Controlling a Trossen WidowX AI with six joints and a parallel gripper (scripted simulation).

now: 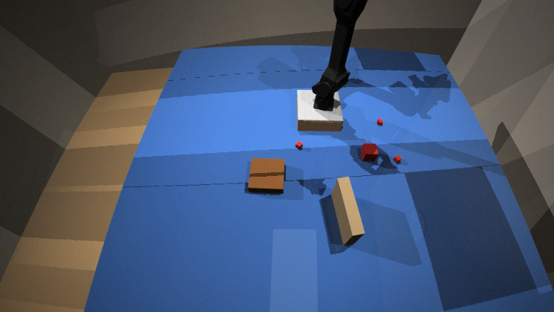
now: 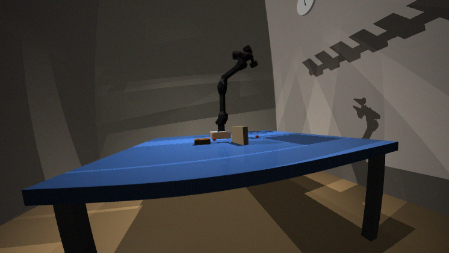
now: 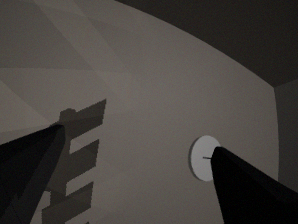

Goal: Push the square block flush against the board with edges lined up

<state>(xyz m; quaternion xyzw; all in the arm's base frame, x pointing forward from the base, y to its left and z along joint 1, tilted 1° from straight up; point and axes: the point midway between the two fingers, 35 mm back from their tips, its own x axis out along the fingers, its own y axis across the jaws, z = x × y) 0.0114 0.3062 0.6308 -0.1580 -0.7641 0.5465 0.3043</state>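
The pale tan board is 650 mm below my gripper tip, 400 mm ahead of it and 220 mm to the right of it. Also, from my gripper tip: red cube: 670 mm below, 170 mm ahead, 160 mm to the right; then orange square block: 680 mm below, 450 mm to the right, 320 mm ahead.
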